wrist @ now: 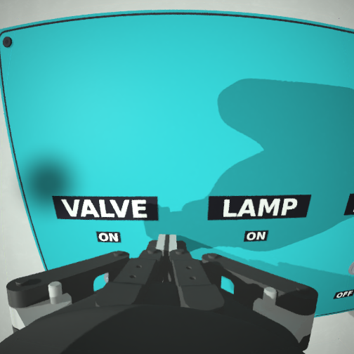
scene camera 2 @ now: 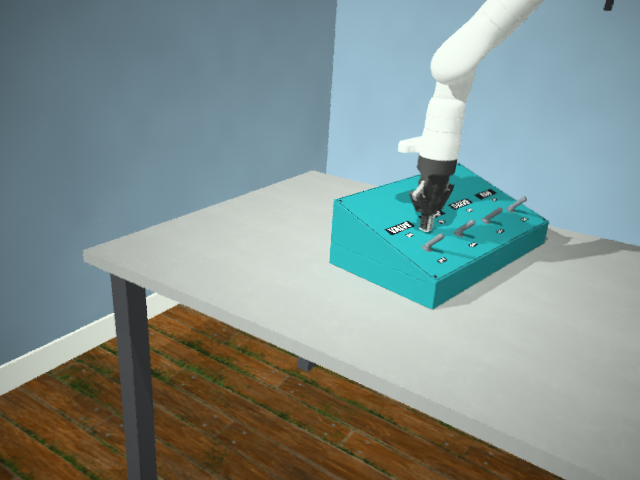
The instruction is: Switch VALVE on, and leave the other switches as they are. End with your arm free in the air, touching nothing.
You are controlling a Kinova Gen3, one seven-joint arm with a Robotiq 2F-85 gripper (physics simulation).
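Frame: origin at the arm's base, x left, y ahead, z down, level; millimetres.
Where they show: gripper, fingertip midpoint: (scene camera 2: pixel 425 230).
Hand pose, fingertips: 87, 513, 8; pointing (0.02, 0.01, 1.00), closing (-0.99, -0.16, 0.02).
Observation:
After its pixels a point has its place, as x, y, z.
The teal switch box (scene camera 2: pixel 382 263) @(202, 544, 54) (wrist: pixel 125 100) has four grey levers. The VALVE lever (scene camera 2: pixel 434 241) @(146, 465, 0) leans the same way as the LAMP lever (scene camera 2: pixel 465 227) @(26, 451, 1), the DRIVE lever (scene camera 2: pixel 492 215) @(-92, 437, 3) and the FAN lever (scene camera 2: pixel 516 203) @(-212, 424, 1), toward their OFF side. The VALVE label (scene camera 2: pixel 400 227) @(129, 550, -1) (wrist: pixel 105 208) and its ON mark (wrist: pixel 108 237) are on the up-slope side of its lever. My gripper (scene camera 2: pixel 425 227) @(87, 513, 8) (wrist: pixel 167 245) is shut and empty, its tips at or just above the panel, up-slope of the VALVE lever, between the VALVE and LAMP columns. Contact cannot be told. It hides the VALVE and LAMP levers in the wrist view.
The LAMP label (wrist: pixel 259 207) is right of the fingers in the wrist view. The DRIVE label (scene camera 2: pixel 460 204) @(-105, 518, 0) and FAN label (scene camera 2: pixel 484 194) @(-220, 505, -1) lie farther along the box. The box stands on the grey table (scene camera 2: pixel 232 248) @(271, 892, 106), with walls behind it.

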